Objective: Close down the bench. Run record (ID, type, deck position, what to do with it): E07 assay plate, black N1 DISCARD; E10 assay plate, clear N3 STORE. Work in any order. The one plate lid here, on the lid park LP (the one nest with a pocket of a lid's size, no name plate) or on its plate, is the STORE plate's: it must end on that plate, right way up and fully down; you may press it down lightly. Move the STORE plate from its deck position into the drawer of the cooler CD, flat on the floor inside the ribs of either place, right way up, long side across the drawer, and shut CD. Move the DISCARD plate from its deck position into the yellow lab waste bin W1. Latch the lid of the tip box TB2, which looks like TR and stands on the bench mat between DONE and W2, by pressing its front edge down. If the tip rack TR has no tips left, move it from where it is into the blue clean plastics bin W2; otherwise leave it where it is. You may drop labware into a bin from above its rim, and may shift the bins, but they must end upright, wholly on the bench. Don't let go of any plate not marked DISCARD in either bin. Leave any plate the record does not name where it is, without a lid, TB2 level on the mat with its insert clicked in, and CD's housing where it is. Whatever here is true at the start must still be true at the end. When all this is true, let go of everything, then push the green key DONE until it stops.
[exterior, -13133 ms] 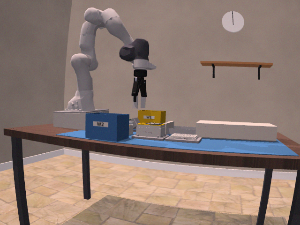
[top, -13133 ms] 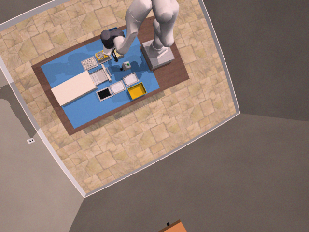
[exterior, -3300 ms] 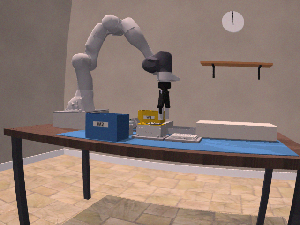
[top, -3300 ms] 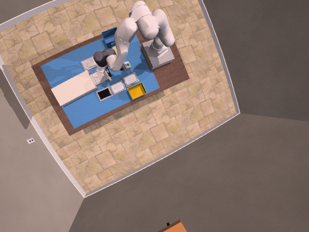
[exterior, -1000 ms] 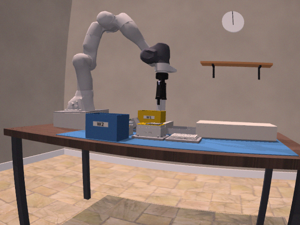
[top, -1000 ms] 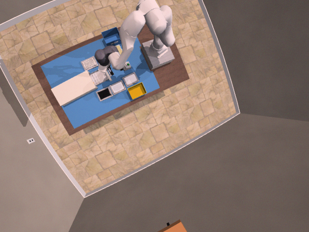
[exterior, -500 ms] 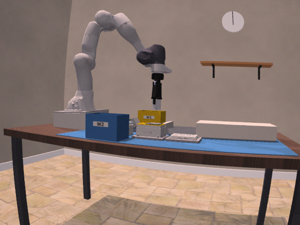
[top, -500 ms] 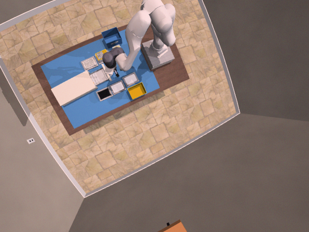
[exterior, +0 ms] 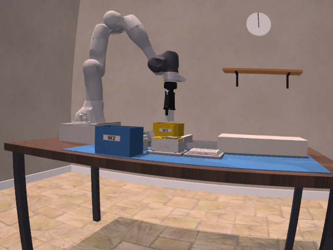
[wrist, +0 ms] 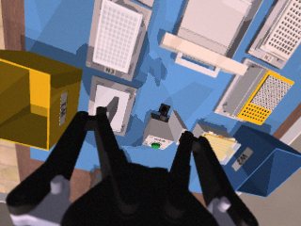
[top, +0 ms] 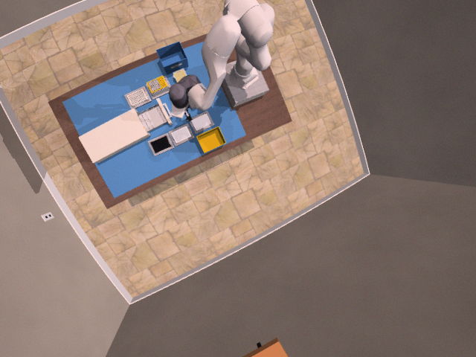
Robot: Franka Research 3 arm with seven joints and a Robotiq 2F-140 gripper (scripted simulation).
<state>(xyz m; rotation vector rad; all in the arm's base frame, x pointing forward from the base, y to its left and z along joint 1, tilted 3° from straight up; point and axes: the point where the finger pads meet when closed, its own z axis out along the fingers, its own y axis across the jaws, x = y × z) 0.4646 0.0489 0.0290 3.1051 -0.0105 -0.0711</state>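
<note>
My hand is 140 mm above the white plate lid, 90 mm to the right of it and 70 mm past it. Also, from my hand: grey nest N3: 160 mm below, 110 mm ahead, 90 mm to the left; then grey lid park nest: 160 mm below, 90 mm to the left, 70 mm behind; then green key DONE: 130 mm behind, 100 mm below, 60 mm to the right.
</note>
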